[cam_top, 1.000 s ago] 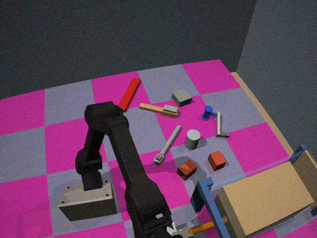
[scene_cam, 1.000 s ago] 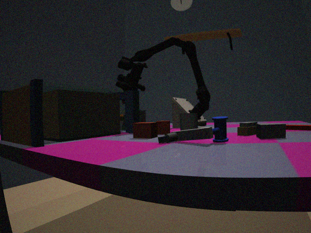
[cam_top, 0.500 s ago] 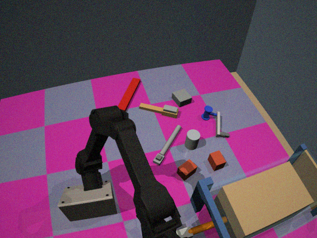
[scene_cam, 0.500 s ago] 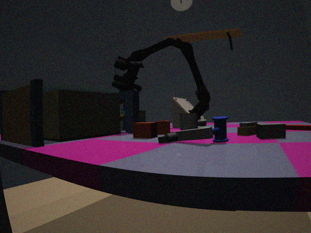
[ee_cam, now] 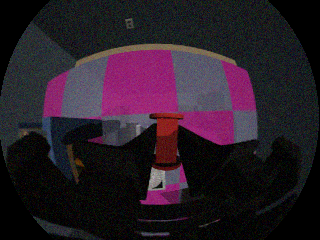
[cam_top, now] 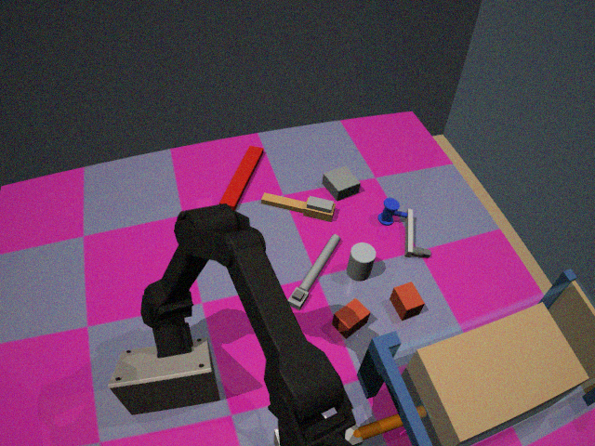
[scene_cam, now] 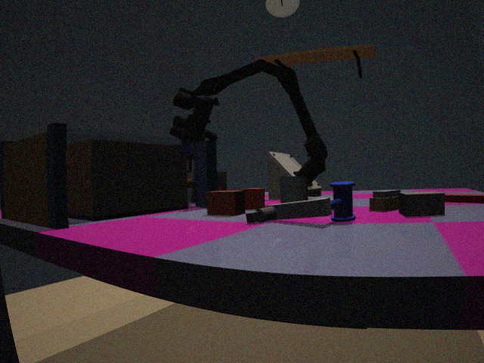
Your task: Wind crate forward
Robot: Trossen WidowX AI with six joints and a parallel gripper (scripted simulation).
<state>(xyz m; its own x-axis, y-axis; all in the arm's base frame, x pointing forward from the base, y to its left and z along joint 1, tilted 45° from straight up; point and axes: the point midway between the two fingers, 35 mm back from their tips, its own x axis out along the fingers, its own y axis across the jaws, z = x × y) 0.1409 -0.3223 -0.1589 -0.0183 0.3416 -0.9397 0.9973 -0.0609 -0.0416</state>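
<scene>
The winch handle with red hub is 20 mm ahead of my gripper tip, 50 mm to the left of it and 40 mm below it. Also, from my gripper tip: winch 30 mm ahead, 100 mm to the left, 110 mm below; blue steel frame 200 mm ahead, 110 mm to the left, 30 mm below; red knob 10 mm to the left, 10 mm below.
</scene>
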